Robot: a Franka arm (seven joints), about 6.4 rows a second.
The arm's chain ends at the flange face. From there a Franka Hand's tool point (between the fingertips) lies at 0.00 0.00 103.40 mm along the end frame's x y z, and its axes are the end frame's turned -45 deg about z.
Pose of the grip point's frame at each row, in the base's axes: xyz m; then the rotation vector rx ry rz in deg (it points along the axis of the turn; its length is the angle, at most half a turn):
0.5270 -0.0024 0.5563 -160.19 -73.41 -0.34
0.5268 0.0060 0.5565 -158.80 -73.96 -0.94
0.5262 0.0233 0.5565 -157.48 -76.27 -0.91
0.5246 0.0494 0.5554 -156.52 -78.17 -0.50
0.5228 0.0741 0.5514 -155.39 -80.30 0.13
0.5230 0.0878 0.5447 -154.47 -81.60 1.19
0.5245 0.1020 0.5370 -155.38 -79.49 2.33
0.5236 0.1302 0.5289 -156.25 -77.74 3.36
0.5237 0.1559 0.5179 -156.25 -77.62 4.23
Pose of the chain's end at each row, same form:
0.5295 -0.0088 0.6595 -176.28 -6.53 1.92
0.5295 -0.0023 0.6595 -175.14 -7.57 1.95
0.5292 0.0147 0.6595 -174.82 -10.21 2.10
0.5281 0.0410 0.6584 -174.76 -12.34 2.49
0.5271 0.0660 0.6544 -174.68 -14.76 3.10
0.5287 0.0800 0.6476 -174.59 -16.34 4.21
0.5314 0.0945 0.6399 -174.90 -14.05 5.36
0.5315 0.1232 0.6318 -175.28 -12.11 6.32
0.5326 0.1493 0.6207 -175.44 -12.01 7.16

